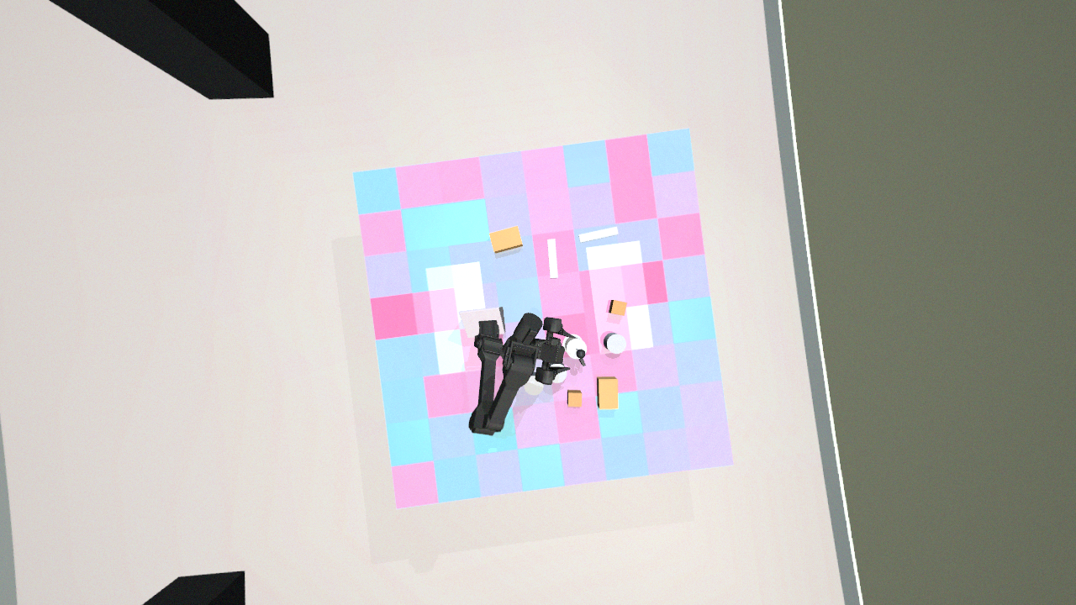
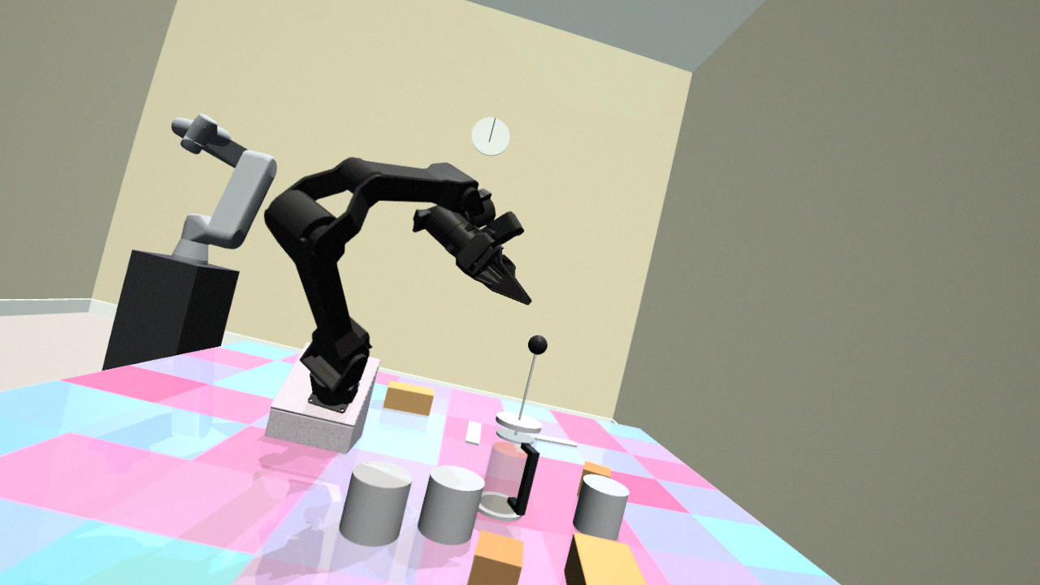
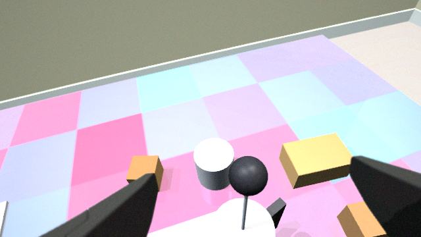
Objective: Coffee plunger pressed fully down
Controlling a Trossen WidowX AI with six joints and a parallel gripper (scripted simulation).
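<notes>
The coffee press lies 190 mm below my gripper tip, 40 mm ahead of it and 30 mm to the right of it.
</notes>
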